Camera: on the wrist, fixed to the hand. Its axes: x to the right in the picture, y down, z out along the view.
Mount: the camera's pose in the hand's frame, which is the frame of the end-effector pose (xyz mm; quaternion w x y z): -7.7 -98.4 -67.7 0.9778 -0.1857 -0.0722 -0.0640
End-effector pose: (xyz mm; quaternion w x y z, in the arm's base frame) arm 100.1 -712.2 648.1 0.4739 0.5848 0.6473 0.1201
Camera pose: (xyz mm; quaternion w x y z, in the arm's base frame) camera -15.3 -720.2 617.2 0.6264 0.4511 0.6139 0.1651
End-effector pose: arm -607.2 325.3 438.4 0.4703 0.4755 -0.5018 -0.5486
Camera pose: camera -542.9 331.3 337.6 0.4768 0.3701 -0.3923 -0.6941
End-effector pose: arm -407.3 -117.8 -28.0 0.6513 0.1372 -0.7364 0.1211
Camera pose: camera -308.3 -185.1 -27.4 0.6169 0.0691 -0.7808 -0.0699
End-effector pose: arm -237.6 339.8 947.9 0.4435 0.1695 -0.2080 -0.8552
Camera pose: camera -269.0 383.5 841.0 0.3954 0.0349 -0.0657 -0.9155
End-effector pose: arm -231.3 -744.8 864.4 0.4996 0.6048 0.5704 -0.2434
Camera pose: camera -343.6 -703.3 864.8 0.6265 0.4445 0.6056 -0.2077
